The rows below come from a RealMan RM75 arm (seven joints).
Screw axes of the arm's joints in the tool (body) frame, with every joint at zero. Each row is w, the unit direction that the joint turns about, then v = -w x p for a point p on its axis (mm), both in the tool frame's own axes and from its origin. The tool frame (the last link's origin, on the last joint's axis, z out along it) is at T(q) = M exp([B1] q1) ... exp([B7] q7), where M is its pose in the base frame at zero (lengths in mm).
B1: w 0 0 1 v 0 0 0
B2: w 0 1 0 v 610 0 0
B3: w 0 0 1 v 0 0 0
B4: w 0 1 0 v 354 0 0
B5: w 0 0 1 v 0 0 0
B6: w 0 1 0 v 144 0 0
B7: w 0 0 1 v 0 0 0
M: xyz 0 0 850.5 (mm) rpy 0 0 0 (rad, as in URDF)
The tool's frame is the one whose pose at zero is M.
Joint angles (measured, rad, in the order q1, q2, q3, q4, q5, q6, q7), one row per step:
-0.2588 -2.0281 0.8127 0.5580 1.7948 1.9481 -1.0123
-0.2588 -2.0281 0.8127 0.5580 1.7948 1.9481 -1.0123
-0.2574 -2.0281 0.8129 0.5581 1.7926 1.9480 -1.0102
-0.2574 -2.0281 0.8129 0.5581 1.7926 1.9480 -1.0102
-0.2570 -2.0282 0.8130 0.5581 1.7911 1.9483 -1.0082
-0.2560 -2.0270 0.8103 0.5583 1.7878 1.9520 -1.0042
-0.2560 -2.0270 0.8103 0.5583 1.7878 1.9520 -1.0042
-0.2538 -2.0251 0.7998 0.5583 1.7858 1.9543 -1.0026
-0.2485 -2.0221 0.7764 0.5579 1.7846 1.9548 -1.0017
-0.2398 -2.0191 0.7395 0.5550 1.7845 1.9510 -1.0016
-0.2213 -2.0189 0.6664 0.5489 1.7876 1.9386 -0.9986
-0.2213 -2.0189 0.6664 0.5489 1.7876 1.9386 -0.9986
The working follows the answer.
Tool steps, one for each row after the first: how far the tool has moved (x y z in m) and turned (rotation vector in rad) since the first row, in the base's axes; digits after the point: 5 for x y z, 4 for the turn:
0.00000 0.00000 0.00000 0.0000 0.0000 0.0000
-0.00016 -0.00021 0.00016 0.0030 -0.0008 -0.0001
-0.00016 -0.00021 0.00016 0.0030 -0.0008 -0.0001
-0.00010 -0.00024 0.00025 0.0053 -0.0016 -0.0013
-0.00017 -0.00036 0.00144 0.0116 -0.0045 -0.0042
-0.00017 -0.00036 0.00144 0.0116 -0.0045 -0.0042
-0.00118 -0.00027 0.00361 0.0228 -0.0074 0.0001
-0.00389 -0.00017 0.00752 0.0451 -0.0106 0.0150
-0.00848 -0.00028 0.01252 0.0787 -0.0148 0.0438
-0.01750 -0.00165 0.02009 0.1447 -0.0224 0.1036
-0.01750 -0.00165 0.02009 0.1447 -0.0224 0.1036

Tool pose at each row, in the base's axes (x y z in m, rotation vector in rad; rounded; the steps above come from the unrounded poses):
-0.29399 0.21414 0.01239 -2.7944 -0.3483 -1.0997
-0.29399 0.21414 0.01239 -2.7944 -0.3483 -1.0997
-0.29415 0.21393 0.01255 -2.7915 -0.3463 -1.1004
-0.29415 0.21393 0.01255 -2.7915 -0.3463 -1.1004
-0.29409 0.21390 0.01264 -2.7897 -0.3433 -1.1015
-0.29416 0.21377 0.01383 -2.7843 -0.3356 -1.1055
-0.29416 0.21377 0.01383 -2.7843 -0.3356 -1.1055
-0.29517 0.21386 0.01600 -2.7712 -0.3346 -1.1072
-0.29788 0.21397 0.01991 -2.7433 -0.3406 -1.1055
-0.30247 0.21386 0.02491 -2.6986 -0.3579 -1.1004
-0.31150 0.21249 0.03248 -2.6093 -0.3943 -1.0881
-0.31150 0.21249 0.03248 -2.6093 -0.3943 -1.0881

